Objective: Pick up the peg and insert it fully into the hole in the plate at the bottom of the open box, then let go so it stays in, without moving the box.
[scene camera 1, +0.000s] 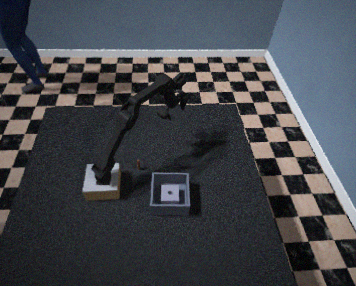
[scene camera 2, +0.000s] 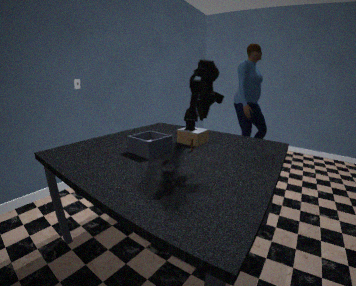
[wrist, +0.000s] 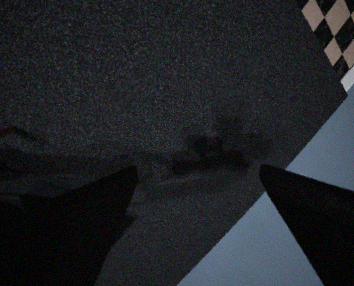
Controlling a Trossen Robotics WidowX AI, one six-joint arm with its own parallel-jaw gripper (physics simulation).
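Pixels of known places: gripper, fingertip midpoint: (scene camera 1: 176, 115) (scene camera 2: 203, 119) (wrist: 197, 171); arm's base, origin of the base link: (scene camera 1: 103, 179) (scene camera 2: 190, 129).
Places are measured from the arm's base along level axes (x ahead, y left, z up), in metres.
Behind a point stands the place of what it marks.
A small orange-brown peg (scene camera 1: 139, 164) {x 0.161, y 0.134, z -0.039 m} (scene camera 2: 192, 145) {x 0.158, y 0.145, z -0.051 m} stands upright on the table, between the arm's base and the box. In the wrist view, part of the peg (wrist: 7, 131) {x 0.159, y 0.145, z -0.069 m} shows at the left edge. The open grey box (scene camera 1: 170, 210) {x 0.347, y -0.129, z -0.036 m} (scene camera 2: 156, 148) {x 0.373, y 0.062, z -0.041 m} stands to the right of the base in the first scene view. A white plate (scene camera 1: 175, 198) {x 0.368, y -0.065, z -0.032 m} with a dark hole (scene camera 1: 170, 192) {x 0.341, y -0.026, z -0.045 m} lies at its bottom; the box walls hide the plate in the second scene view. My gripper (scene camera 1: 174, 111) {x 0.348, y 0.343, z 0.152 m} (wrist: 197, 171) {x 0.348, y 0.343, z 0.152 m} is open and empty, high above the table and well away from the peg and the box.
The arm stands on a block with a white top and yellowish sides (scene camera 1: 102, 193) {x 0.005, y -0.065, z -0.025 m} (scene camera 2: 185, 138) {x 0.070, y 0.016, z -0.049 m}, beside the peg. The dark table (scene camera 1: 100, 240) {x 0.032, y -0.272, z -0.090 m} (scene camera 2: 220, 175) {x 0.336, y 0.449, z -0.090 m} carries the arm's shadow. A person (scene camera 1: 19, 42) (scene camera 2: 249, 82) stands beyond the table. Blue walls show past the table's edge.
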